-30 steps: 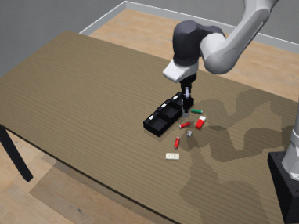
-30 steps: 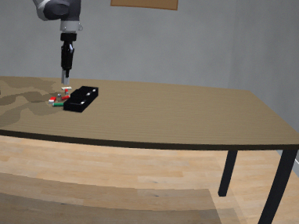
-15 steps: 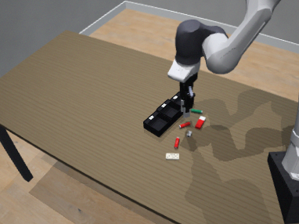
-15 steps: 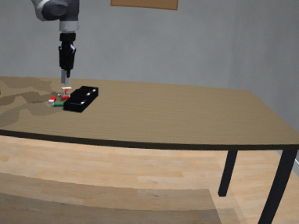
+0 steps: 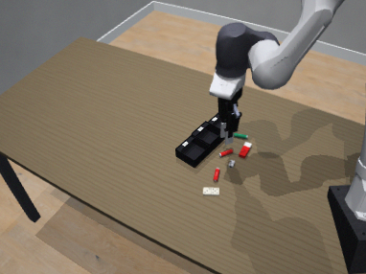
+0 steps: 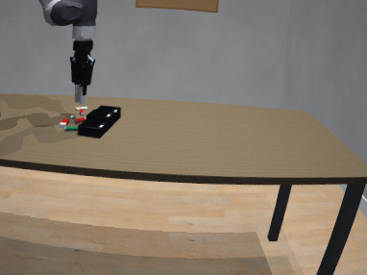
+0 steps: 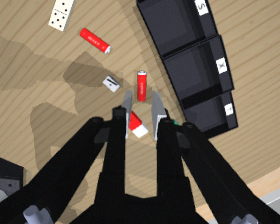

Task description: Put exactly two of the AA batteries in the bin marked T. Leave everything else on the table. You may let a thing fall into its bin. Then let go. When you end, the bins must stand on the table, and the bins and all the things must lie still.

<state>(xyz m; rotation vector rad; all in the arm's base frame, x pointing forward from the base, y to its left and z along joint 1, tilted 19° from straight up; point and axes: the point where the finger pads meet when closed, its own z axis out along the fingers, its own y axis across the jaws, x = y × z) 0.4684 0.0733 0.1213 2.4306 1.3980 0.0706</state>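
Right now the grey piece is 100 mm below my hand, 40 mm behind it and 30 mm to the left of it. Also, from my hand: red-and-white block (100 mm below, 60 mm to the right, 50 mm behind); then green battery (100 mm to the right, 100 mm below); then black bin row (90 mm ahead, 80 mm below, 10 mm to the right).
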